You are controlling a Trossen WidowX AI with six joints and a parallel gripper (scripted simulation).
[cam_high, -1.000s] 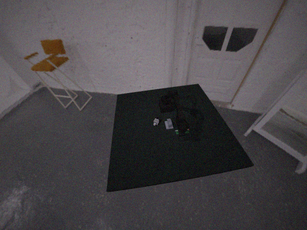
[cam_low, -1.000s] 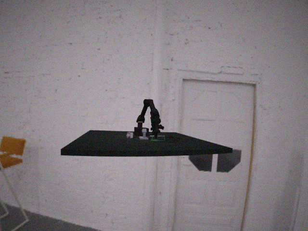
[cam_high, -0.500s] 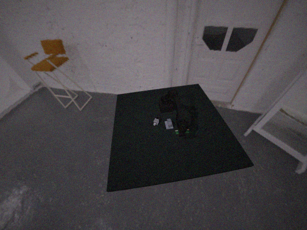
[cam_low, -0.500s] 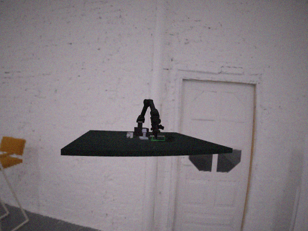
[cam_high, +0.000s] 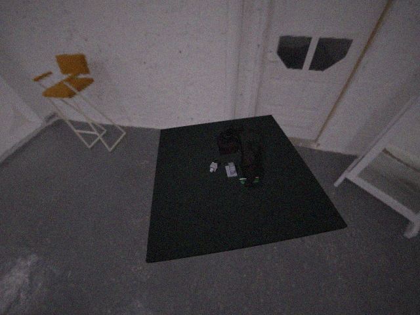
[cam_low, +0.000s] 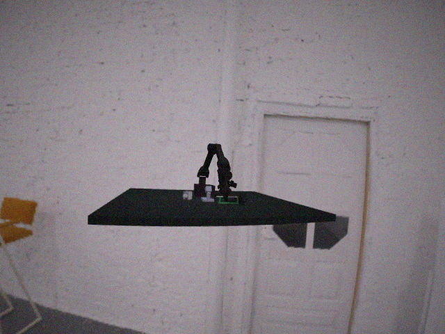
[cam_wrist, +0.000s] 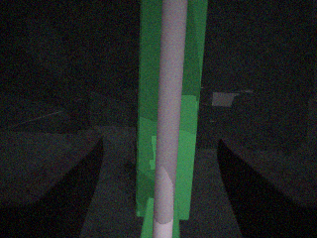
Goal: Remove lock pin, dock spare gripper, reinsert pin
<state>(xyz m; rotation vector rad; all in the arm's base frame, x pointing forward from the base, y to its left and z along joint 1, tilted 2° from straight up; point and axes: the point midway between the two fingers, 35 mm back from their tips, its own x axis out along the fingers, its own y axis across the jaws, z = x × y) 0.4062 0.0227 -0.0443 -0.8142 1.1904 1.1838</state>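
My gripper tip is now 1 cm short of the green holder, 2 cm to the right of it and 1 cm below it. The rest, counted from my gripper tip: mount 13 cm behind, 8 cm to the right, 3 cm above.
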